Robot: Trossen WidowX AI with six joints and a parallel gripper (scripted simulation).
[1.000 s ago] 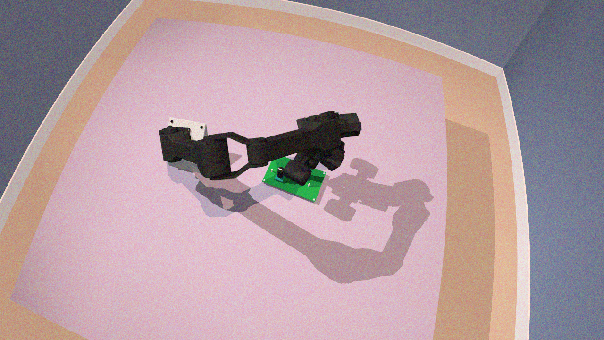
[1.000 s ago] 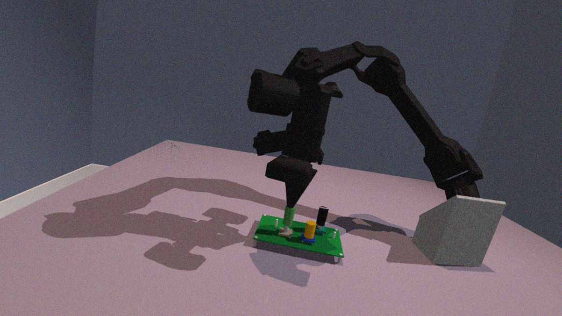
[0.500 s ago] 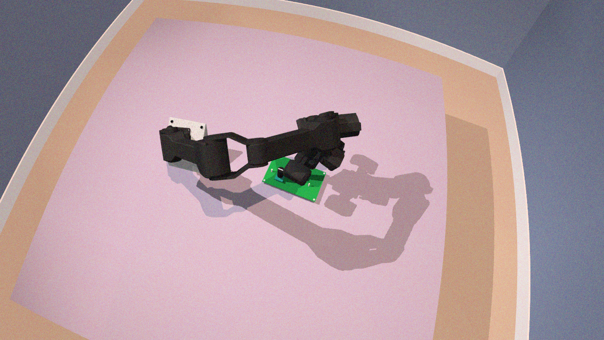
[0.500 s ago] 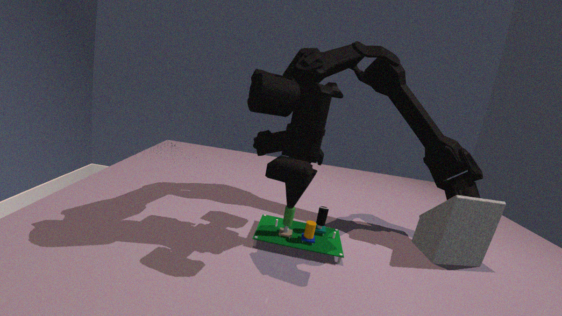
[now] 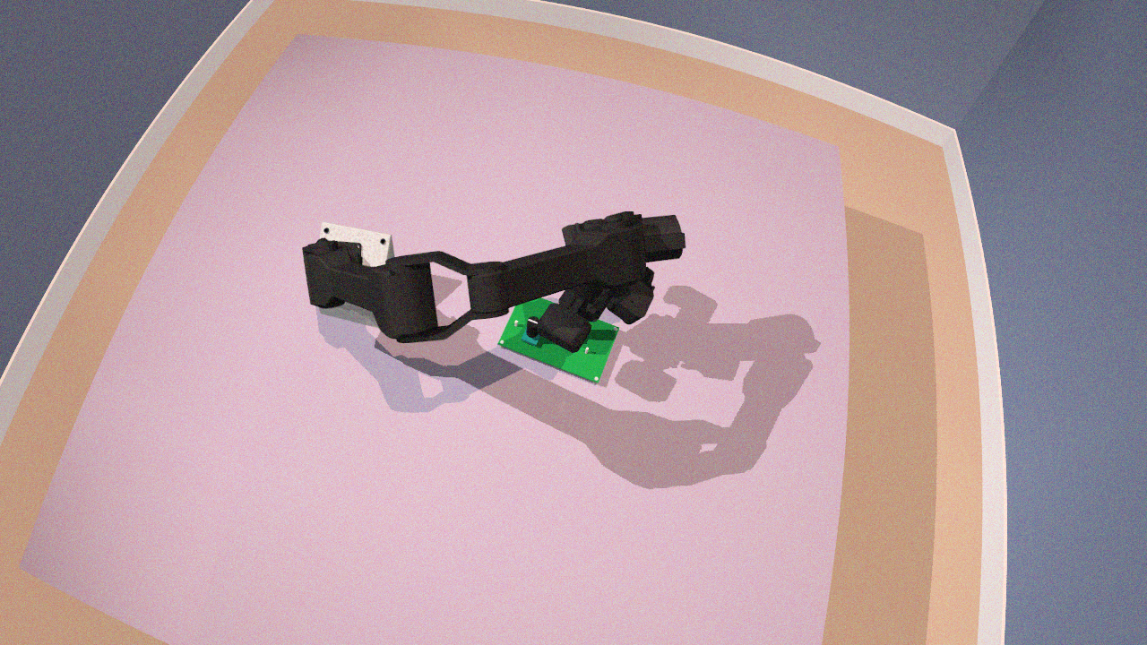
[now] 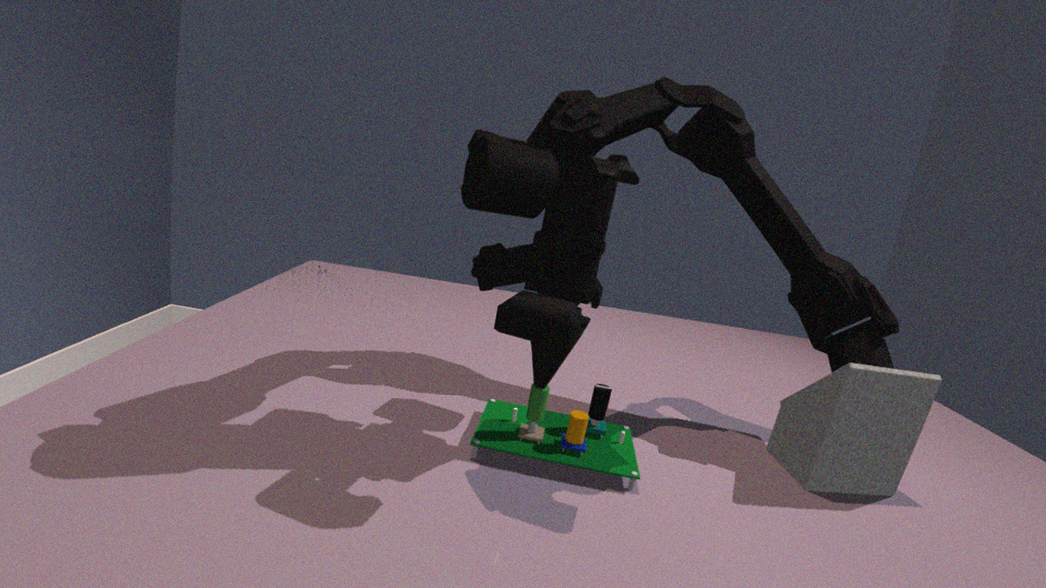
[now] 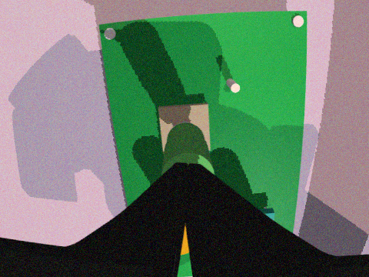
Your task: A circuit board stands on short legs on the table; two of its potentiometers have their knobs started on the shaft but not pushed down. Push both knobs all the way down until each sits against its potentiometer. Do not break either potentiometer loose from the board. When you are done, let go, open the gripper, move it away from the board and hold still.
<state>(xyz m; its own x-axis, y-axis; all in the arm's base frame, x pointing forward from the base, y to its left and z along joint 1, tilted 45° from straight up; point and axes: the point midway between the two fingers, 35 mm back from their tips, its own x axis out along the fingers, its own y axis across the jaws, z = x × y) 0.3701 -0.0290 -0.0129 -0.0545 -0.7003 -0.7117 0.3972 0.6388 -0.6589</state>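
Now: the green knob 20 mm below my gripper tip. The rest, counted from my gripper tip: black knob 70 mm behind, 20 mm to the right, 20 mm below.
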